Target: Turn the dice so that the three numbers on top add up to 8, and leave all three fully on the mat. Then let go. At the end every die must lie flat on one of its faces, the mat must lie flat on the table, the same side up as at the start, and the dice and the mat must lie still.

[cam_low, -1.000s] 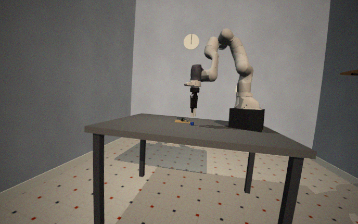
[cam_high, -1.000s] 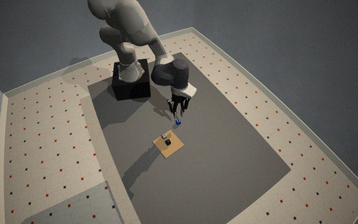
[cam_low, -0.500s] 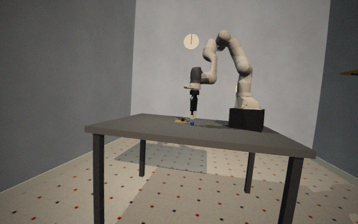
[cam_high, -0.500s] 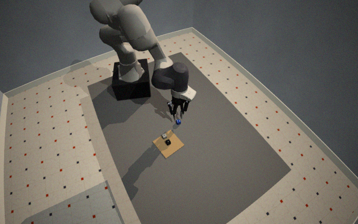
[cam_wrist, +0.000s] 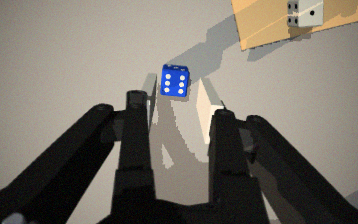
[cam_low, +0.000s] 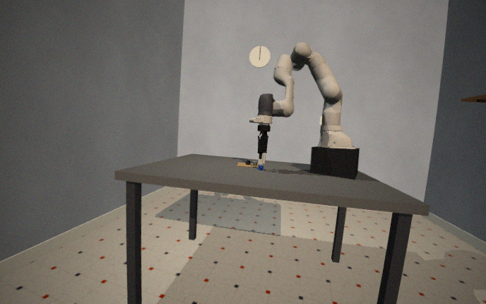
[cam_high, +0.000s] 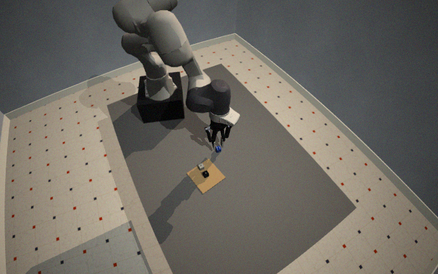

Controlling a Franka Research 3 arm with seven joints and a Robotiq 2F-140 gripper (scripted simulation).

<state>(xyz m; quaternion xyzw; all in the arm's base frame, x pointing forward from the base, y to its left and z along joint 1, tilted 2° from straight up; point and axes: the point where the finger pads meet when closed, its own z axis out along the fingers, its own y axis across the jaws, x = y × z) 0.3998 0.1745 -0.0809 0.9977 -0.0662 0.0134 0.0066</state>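
Right now the blue die is 60 mm below my hand. From my hand the other things lie so: black die 110 mm ahead, 120 mm to the right, 50 mm below; then white die 70 mm ahead, 120 mm to the right, 50 mm below; then tan mat 110 mm ahead, 120 mm to the right, 70 mm below.
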